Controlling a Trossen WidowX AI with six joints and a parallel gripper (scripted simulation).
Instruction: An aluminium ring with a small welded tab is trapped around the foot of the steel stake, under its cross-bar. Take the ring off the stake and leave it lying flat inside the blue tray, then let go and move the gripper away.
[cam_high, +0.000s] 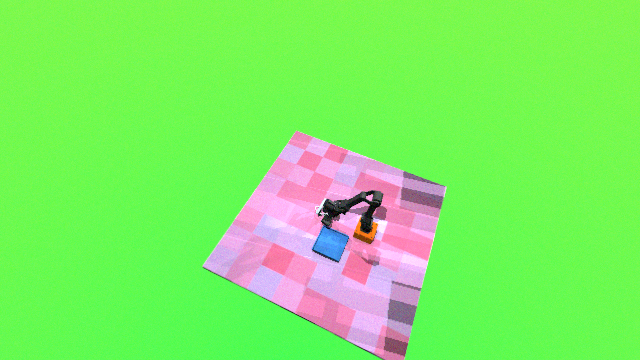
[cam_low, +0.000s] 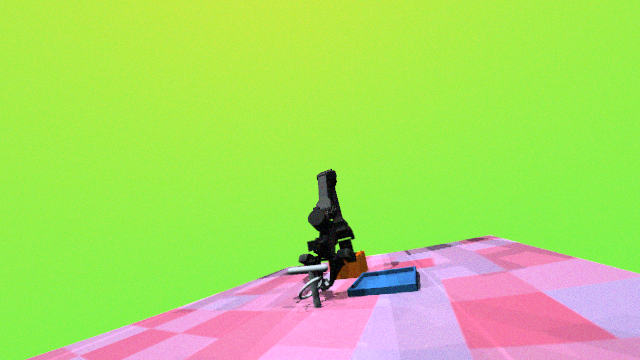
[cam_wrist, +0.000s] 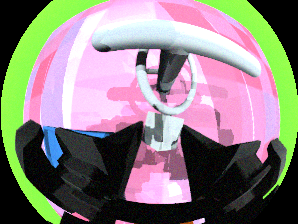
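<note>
My gripper tip is 4 cm short of the aluminium ring, 1 cm to the left of it and 1 cm below it. Also, from my gripper tip: blue tray 11 cm behind, 15 cm to the left, 3 cm below.
</note>
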